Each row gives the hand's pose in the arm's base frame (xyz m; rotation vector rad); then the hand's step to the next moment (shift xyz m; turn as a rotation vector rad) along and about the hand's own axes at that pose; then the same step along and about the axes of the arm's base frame.
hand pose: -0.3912 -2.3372 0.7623 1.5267 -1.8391 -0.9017
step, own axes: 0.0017 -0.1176 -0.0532 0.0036 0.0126 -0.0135
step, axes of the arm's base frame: 0.1112 -0.0226 -0.0615 0.0025 -0.0039 0.0182
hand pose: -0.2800 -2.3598 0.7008 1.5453 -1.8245 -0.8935
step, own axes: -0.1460 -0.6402 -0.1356 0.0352 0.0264 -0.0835
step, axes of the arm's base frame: 0.5127 0.0608 -0.4277 0.0441 -0.0422 0.0720
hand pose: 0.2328 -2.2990 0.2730 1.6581 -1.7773 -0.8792
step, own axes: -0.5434 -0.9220 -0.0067 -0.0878 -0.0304 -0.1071
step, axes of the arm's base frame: 0.6392 0.5170 -0.6853 0.1092 0.0766 0.0481
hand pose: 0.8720 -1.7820 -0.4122 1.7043 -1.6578 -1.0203
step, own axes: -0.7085 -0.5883 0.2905 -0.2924 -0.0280 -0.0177
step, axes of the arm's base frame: 0.1333 0.7888 -0.5409 0.0444 0.2894 0.0291
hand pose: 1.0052 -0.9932 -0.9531 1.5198 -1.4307 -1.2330
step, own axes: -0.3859 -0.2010 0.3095 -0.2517 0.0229 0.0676
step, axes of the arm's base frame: -0.2051 0.4435 -0.2154 -0.0550 0.2519 0.0443
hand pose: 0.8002 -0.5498 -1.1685 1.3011 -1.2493 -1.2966
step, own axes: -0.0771 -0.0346 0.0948 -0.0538 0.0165 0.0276
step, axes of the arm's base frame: -0.0880 0.0858 -0.0321 -0.0256 0.0535 0.0202
